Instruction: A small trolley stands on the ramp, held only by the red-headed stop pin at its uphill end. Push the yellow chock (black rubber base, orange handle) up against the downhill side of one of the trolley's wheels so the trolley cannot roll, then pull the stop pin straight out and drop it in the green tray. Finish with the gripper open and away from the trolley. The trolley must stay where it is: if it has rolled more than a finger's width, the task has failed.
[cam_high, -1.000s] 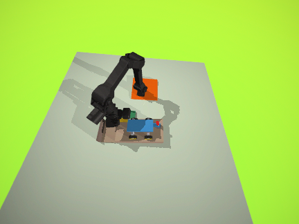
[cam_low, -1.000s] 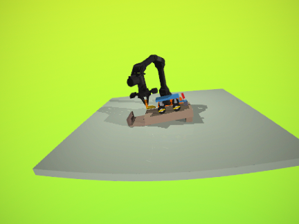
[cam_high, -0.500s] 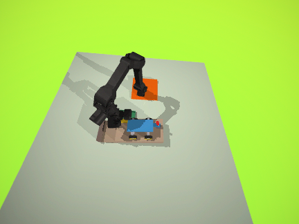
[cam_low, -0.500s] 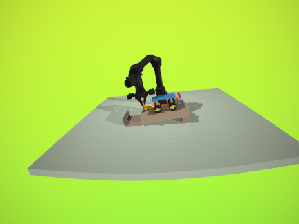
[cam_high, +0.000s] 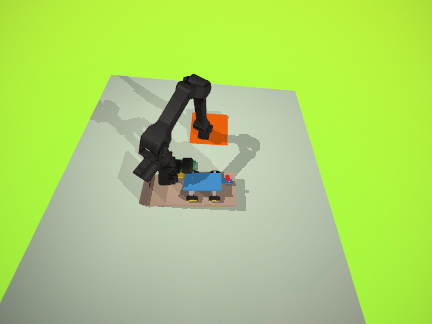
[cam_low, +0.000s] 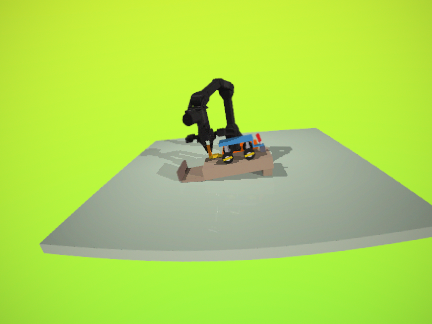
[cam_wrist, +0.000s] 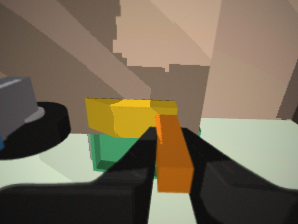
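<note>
Right now my gripper tip is 10 mm short of the red-headed stop pin, 240 mm to the right of it and 40 mm below it. The rest, counted from my gripper tip: yellow chock 20 mm to the left, 10 mm below; then blue trolley 40 mm ahead, 140 mm to the left, 20 mm above; then green tray 70 mm behind, 20 mm to the left, 90 mm below.
</note>
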